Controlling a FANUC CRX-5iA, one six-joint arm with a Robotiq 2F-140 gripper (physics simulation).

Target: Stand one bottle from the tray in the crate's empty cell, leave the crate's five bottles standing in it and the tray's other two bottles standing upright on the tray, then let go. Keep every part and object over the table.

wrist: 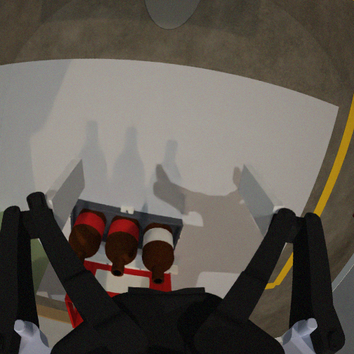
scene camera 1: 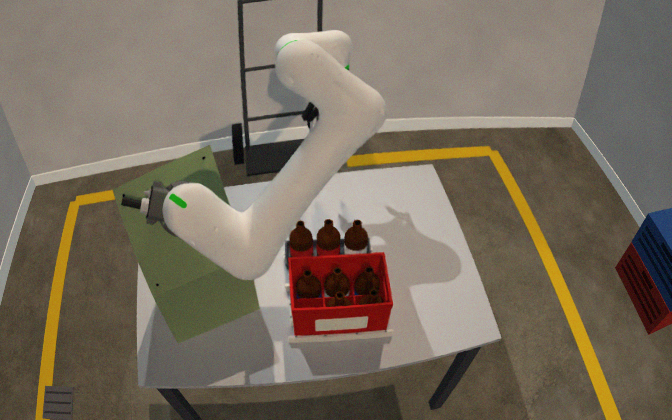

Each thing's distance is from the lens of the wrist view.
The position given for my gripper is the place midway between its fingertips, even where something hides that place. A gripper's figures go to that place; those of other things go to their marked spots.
my gripper (wrist: 162, 174): 0.20 m
white-labelled bottle (wrist: 157, 251): 0.50 m
